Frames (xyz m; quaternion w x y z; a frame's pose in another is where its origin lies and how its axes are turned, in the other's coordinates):
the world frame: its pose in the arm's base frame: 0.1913 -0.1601 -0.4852 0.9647 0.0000 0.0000 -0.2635
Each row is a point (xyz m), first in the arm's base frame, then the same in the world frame.
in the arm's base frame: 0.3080 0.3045 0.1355
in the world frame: -0.1357 0.4594 0.6207
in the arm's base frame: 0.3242 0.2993 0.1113
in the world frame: -0.1191 0.4632 0.5965
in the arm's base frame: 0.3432 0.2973 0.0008
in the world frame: -0.1017 0.4711 0.4860
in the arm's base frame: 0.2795 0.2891 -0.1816
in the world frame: -0.1524 0.4317 0.3036
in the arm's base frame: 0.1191 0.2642 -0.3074
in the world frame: -0.2779 0.3287 0.1778
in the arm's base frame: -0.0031 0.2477 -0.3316
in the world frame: -0.3747 0.2524 0.1536
